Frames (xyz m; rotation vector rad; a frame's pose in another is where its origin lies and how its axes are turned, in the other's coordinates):
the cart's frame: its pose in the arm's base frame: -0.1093 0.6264 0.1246 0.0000 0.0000 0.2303
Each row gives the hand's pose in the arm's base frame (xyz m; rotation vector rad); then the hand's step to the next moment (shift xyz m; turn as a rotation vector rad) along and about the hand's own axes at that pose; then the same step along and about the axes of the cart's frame.
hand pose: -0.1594 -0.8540 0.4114 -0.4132 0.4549 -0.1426
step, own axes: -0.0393 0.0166 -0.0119 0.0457 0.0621 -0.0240
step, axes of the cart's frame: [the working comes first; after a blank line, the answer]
step, axes of the arm's base frame: -0.0397 0.0197 -0.0011 0.0324 0.0376 -0.0637

-0.0341 0.0282 -0.0011 0.0401 0.0292 -0.0637
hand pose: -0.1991 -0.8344 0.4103 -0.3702 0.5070 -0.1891
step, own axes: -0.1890 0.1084 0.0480 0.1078 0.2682 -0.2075
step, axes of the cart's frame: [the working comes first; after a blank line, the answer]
step, axes of the arm's base frame: -0.1288 0.1640 0.0793 0.0106 0.1553 -0.3200

-0.0880 0.1891 0.0793 0.0458 0.1488 -0.3200
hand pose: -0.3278 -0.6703 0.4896 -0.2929 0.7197 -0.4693
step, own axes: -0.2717 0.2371 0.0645 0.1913 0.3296 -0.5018
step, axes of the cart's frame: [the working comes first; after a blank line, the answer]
step, axes of the arm's base frame: -0.0604 0.3469 0.1010 -0.1185 0.1372 -0.6035

0.0204 0.3515 0.1010 -0.0840 0.1607 -0.6035
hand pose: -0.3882 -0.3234 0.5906 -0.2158 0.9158 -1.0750
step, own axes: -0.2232 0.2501 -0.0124 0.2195 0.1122 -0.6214
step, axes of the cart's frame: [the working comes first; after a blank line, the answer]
step, axes of the arm's base frame: 0.1204 0.3117 -0.0289 -0.3453 0.0381 -0.5712

0.1884 0.2760 -0.0289 -0.3275 0.1159 -0.5712
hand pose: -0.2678 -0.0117 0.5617 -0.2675 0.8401 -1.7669
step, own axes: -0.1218 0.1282 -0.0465 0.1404 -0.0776 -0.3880
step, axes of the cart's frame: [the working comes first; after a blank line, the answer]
step, axes of the arm's base frame: 0.1139 0.1108 -0.0905 -0.3265 0.0416 -0.2607

0.1362 0.0819 -0.0905 -0.3084 0.1150 -0.2607
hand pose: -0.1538 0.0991 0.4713 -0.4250 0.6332 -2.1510
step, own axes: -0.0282 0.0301 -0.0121 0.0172 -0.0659 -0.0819
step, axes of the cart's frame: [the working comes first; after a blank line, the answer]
step, axes of the arm's base frame: 0.0297 0.0102 -0.0294 -0.0926 0.0447 -0.0276

0.0312 0.0032 -0.0294 -0.0800 0.0647 -0.0276
